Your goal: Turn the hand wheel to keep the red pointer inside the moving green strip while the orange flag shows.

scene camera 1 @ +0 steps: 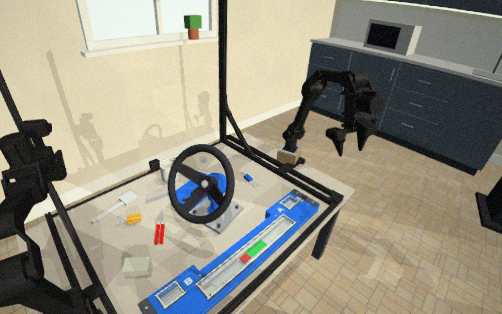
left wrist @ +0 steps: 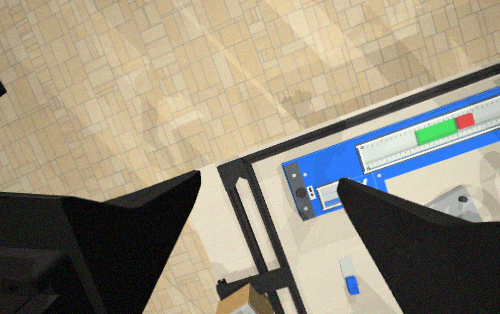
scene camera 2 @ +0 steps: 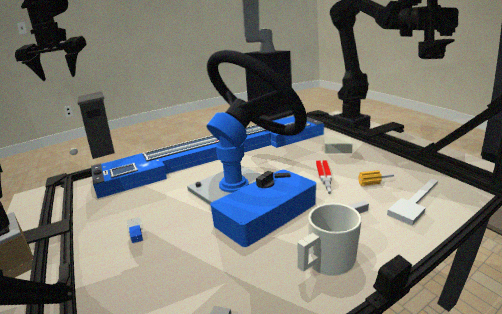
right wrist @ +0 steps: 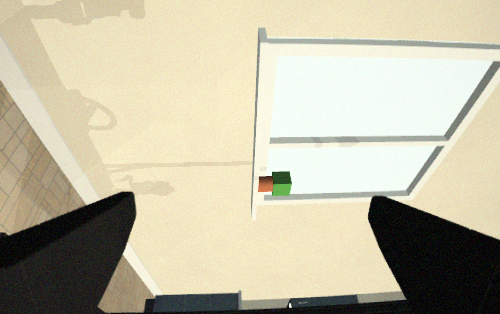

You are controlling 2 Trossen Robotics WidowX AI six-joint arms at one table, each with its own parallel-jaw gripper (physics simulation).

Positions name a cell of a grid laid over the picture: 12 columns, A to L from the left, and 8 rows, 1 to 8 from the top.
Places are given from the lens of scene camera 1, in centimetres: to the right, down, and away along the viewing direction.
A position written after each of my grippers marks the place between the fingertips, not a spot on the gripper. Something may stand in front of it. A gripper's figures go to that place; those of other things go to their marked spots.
my left gripper (scene camera 1: I4): 35, -1, 84
my right gripper (scene camera 1: B4): -59, -6, 67
